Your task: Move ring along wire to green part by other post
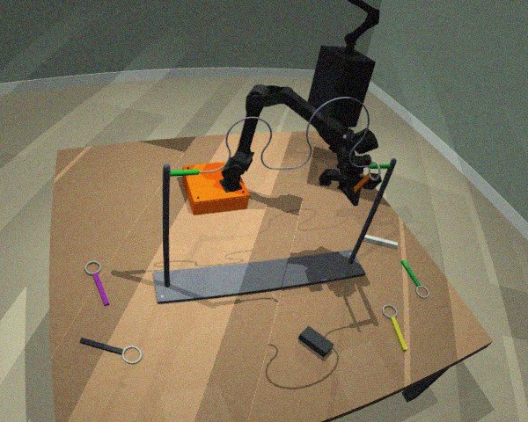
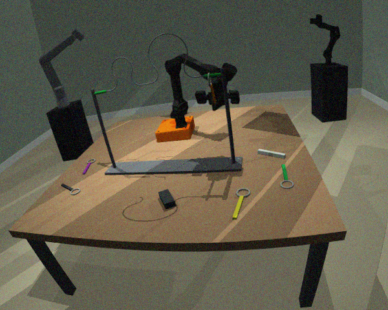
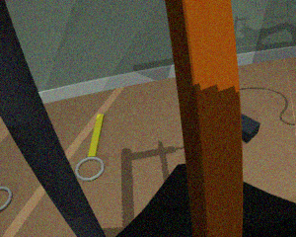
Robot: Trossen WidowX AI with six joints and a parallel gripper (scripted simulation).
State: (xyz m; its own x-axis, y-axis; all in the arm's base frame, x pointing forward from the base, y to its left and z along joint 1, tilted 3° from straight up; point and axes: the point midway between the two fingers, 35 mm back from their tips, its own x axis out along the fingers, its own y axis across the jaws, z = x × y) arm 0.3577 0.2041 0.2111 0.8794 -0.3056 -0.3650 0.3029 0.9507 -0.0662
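Right now the ring with orange handle is 9 cm above my gripper tip and 1 cm to the left of it. The rest, counted from my gripper tip: white bar (24 cm to the left, 24 cm below, 2 cm behind); yellow-handled ring (29 cm ahead, 25 cm below, 5 cm to the left); green-handled ring (25 cm below, 24 cm to the left, 19 cm ahead).
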